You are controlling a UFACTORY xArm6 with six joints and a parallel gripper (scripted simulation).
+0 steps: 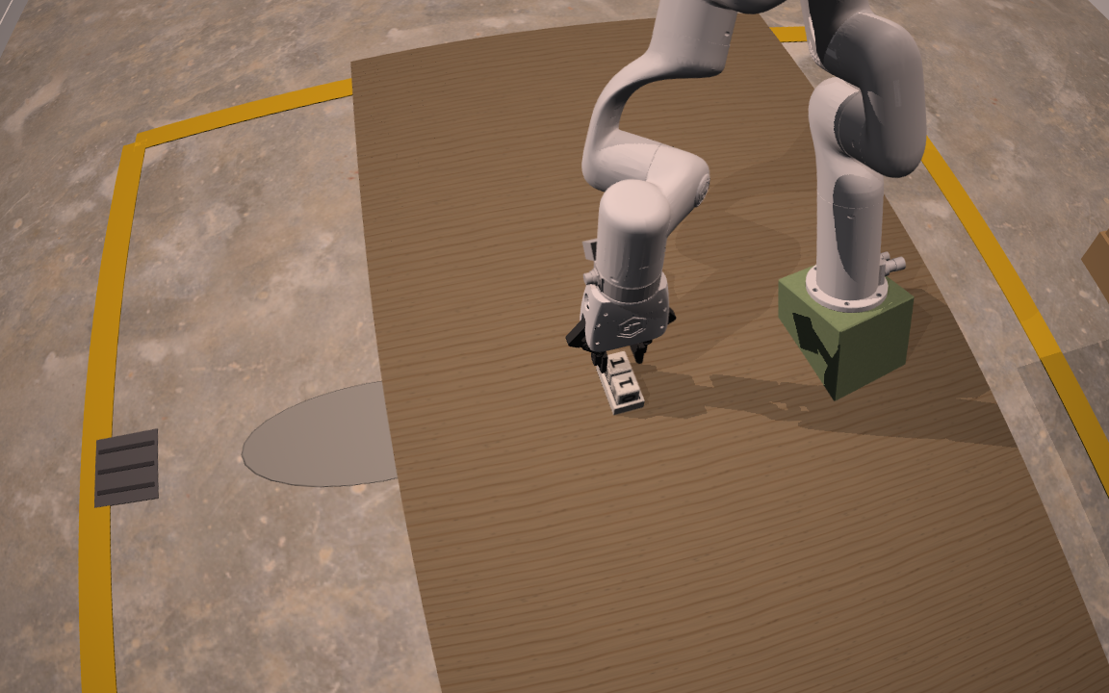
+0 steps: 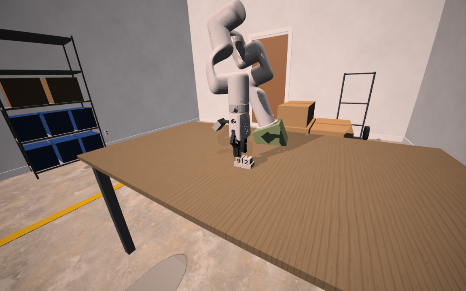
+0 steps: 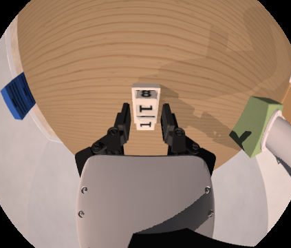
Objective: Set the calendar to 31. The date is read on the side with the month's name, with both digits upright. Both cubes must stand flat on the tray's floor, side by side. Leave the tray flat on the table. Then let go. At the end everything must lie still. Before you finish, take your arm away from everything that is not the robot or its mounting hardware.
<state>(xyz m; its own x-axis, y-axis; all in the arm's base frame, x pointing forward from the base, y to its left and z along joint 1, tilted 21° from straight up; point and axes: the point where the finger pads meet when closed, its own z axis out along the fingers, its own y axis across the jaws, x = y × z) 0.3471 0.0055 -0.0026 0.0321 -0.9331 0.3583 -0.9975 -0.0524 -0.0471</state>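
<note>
Now: the tray 6 cm below my hand and 2 cm to the left of it. The rest, counted from my hand: cube 4 cm below, 3 cm to the left.
</note>
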